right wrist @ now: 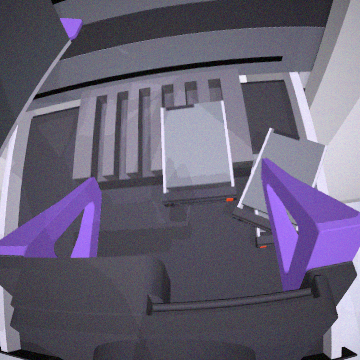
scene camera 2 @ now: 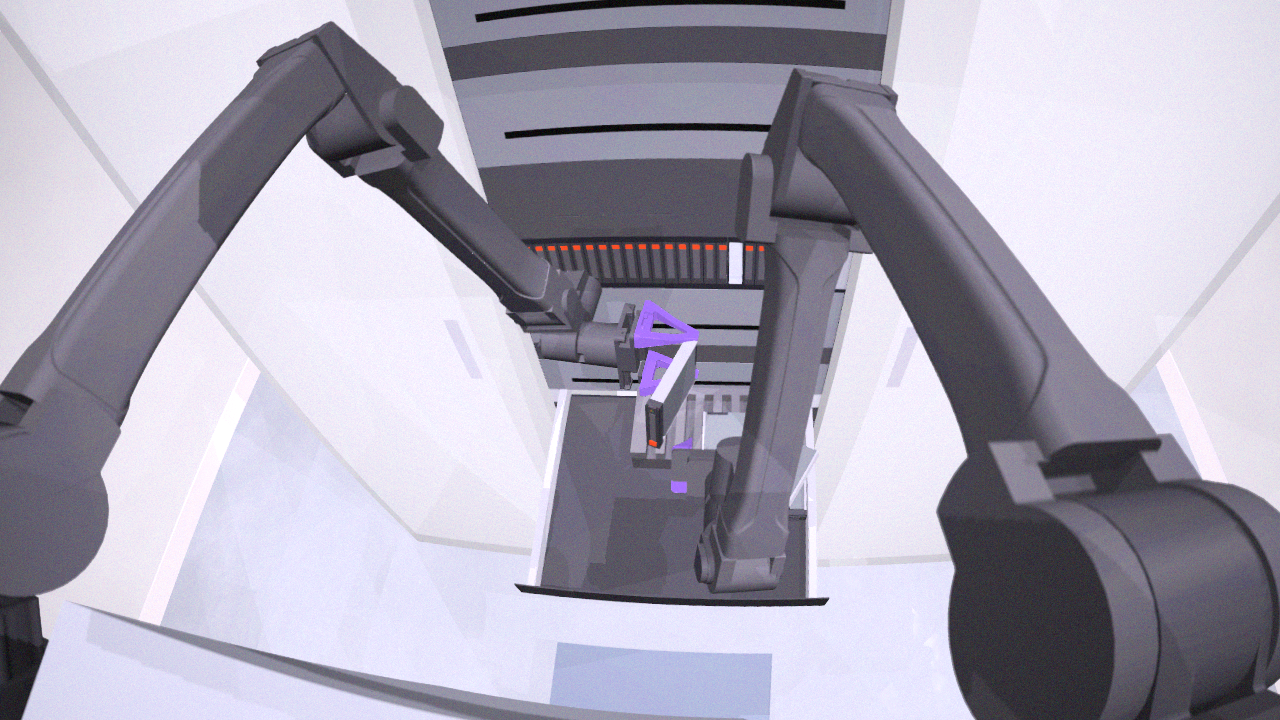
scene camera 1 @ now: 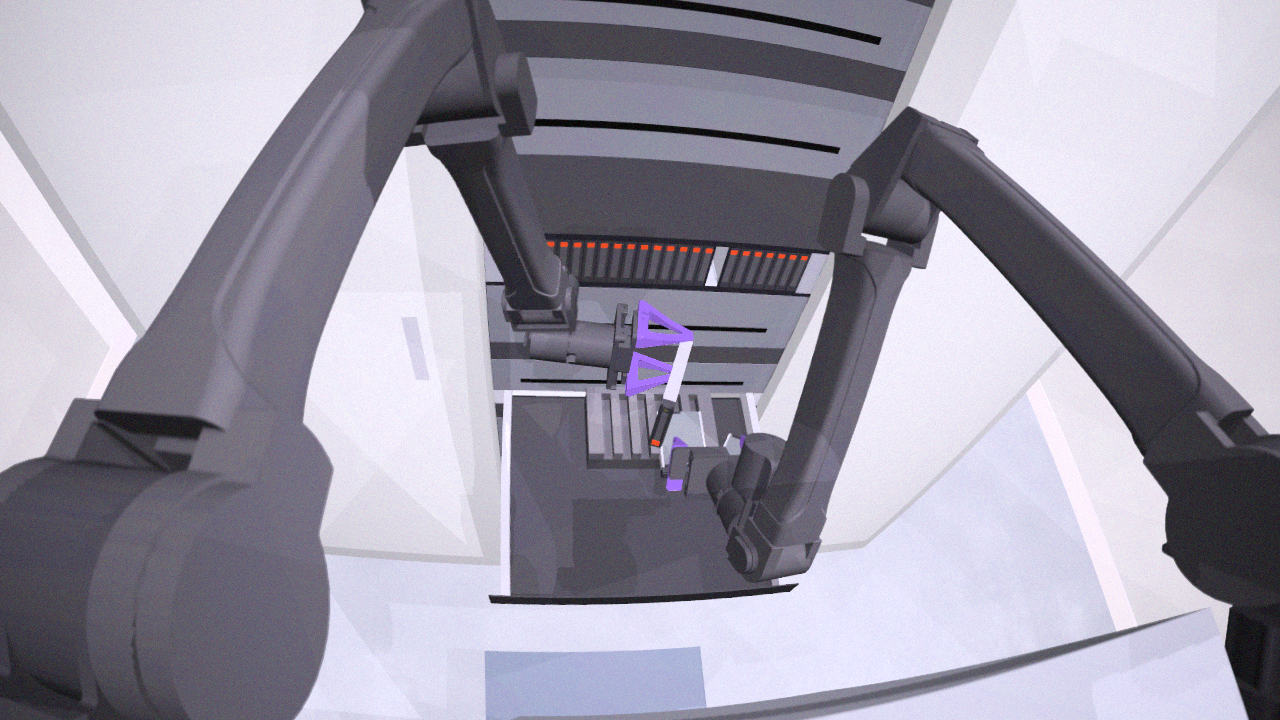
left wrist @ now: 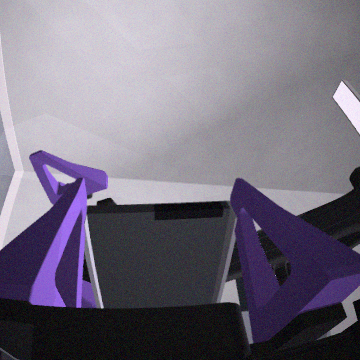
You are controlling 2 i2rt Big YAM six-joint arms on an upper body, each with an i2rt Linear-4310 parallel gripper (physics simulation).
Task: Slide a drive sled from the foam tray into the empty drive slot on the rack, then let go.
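Places are measured from the left arm's base along level axes (x ahead, y left, z up), in millimetres.
Pixels of known places: left gripper, between the fingertips: (scene camera 2: 698, 355) (scene camera 1: 687, 355) (left wrist: 160, 187); right gripper, between the fingertips: (right wrist: 176, 175) (scene camera 1: 708, 440) (left wrist: 21, 198); right arm's base, origin of its link: (left wrist: 277, 279).
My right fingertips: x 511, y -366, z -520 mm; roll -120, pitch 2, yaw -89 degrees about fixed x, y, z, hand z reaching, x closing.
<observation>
For each thing: its top centre in the pictures, then the offset to it from my right fingertips. "pt": a spot on its surface instead.
- drive sled, centre of its top: (left wrist: 228, 289) (scene camera 2: 670, 371) (scene camera 1: 677, 371) 70 mm left, 11 mm ahead, 146 mm up
- foam tray, centre of its top: (right wrist: 155, 119) (scene camera 2: 699, 420) (scene camera 1: 652, 419) 45 mm left, 128 mm ahead, 151 mm down
- rack's drive row, a spot on its surface: (scene camera 2: 653, 262) (scene camera 1: 637, 262) pt 103 mm left, 193 mm ahead, 145 mm up
- pulled-out dark drawer, a spot on its surface: (scene camera 1: 554, 555) (scene camera 2: 588, 551) pt 211 mm left, 95 mm back, 206 mm down
- orange-marked front end, a spot on its surface: (right wrist: 262, 243) pt 67 mm right, 26 mm back, 189 mm down
My left gripper (scene camera 1: 682, 353) (scene camera 2: 696, 352) (left wrist: 160, 187) is shut on a drive sled (scene camera 1: 678, 371) (scene camera 2: 675, 377) (left wrist: 160, 255), gripping its sides near the rear. The sled is tilted above the foam tray (scene camera 1: 595, 434) (right wrist: 232, 97), its orange-marked front down and toward the viewer. My right gripper (scene camera 1: 709, 440) (right wrist: 176, 175) is open and empty, low over the drawer. In the right wrist view, another sled (right wrist: 195, 145) rests at the foam and a tilted one (right wrist: 295, 160) lies to its right. The rack's drive row (scene camera 1: 644, 264) (scene camera 2: 653, 262) has one pale upright gap (scene camera 1: 716, 266) (scene camera 2: 735, 262).
The foam tray lies in a pulled-out dark drawer (scene camera 1: 554, 555) (scene camera 2: 599, 555) with a raised front lip. White panels flank the rack on both sides. The right forearm (scene camera 1: 827, 385) (scene camera 2: 778, 394) reaches down over the drawer's right side. Another orange-marked front end (right wrist: 262, 243) shows beneath the tilted sled.
</observation>
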